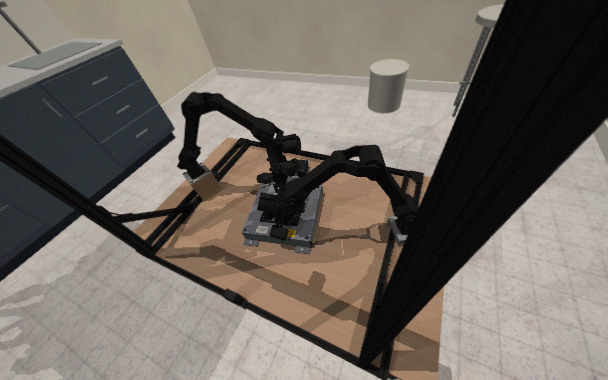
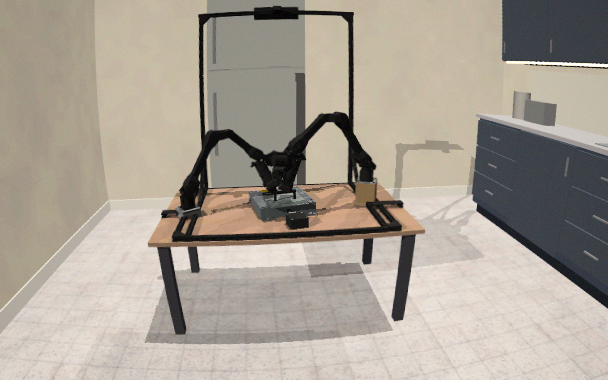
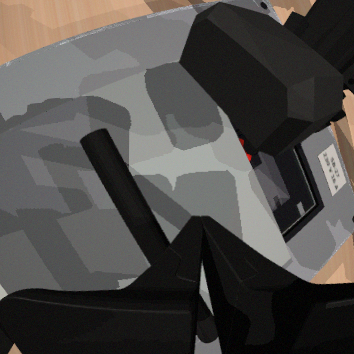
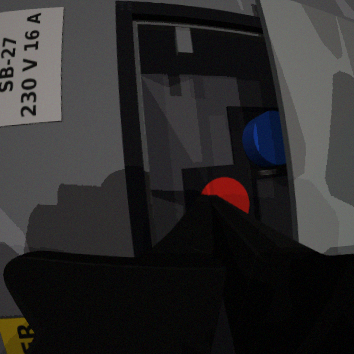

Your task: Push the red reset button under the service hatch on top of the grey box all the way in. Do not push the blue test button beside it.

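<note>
The grey box [image 1: 314,210] [image 2: 285,205] [image 3: 45,55] [image 4: 90,160] lies on the table with its hatch [image 3: 187,162] [image 4: 320,120] partly open. The red button [image 3: 248,157] [image 4: 230,190] shows in the opening, partly hidden by my right fingers. The blue button [image 4: 267,140] is beside it, partly covered by the hatch edge. My right gripper [image 3: 248,149] [image 4: 206,203] is shut and empty, its tips over the red button; contact and button depth cannot be told. My left gripper [image 3: 199,223] is shut and empty, over the hatch near its black bar handle [image 3: 125,195].
Both arms crowd together above the box. A small black block [image 2: 297,220] stands beside the box. A tan block [image 1: 204,185] [image 2: 365,192] stands at the left arm's base. Black frame rails [image 2: 280,235] run along the table. A white label [image 3: 332,170] [image 4: 32,65] is on the box.
</note>
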